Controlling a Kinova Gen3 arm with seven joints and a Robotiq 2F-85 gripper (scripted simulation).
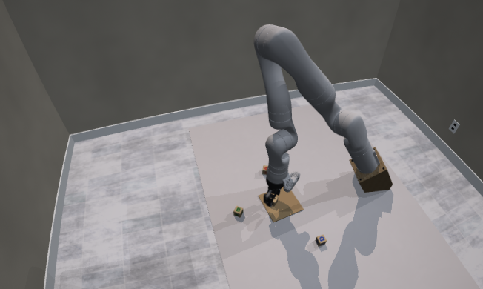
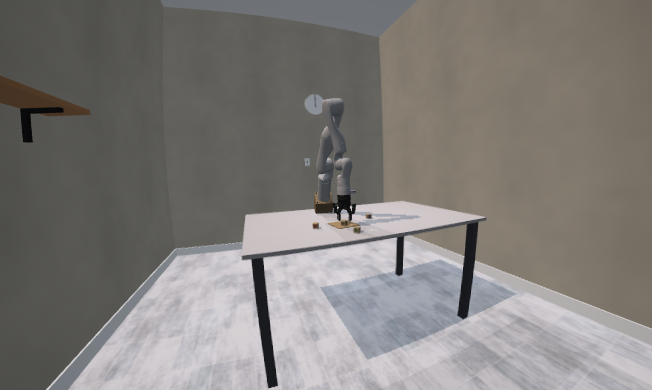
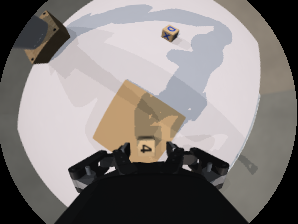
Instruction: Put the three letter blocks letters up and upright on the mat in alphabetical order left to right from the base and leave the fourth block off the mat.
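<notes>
Right now my hand is 20 mm above the block. Also, from my hand: tan mat: 30 mm behind, 10 mm to the left, 40 mm below.
</notes>
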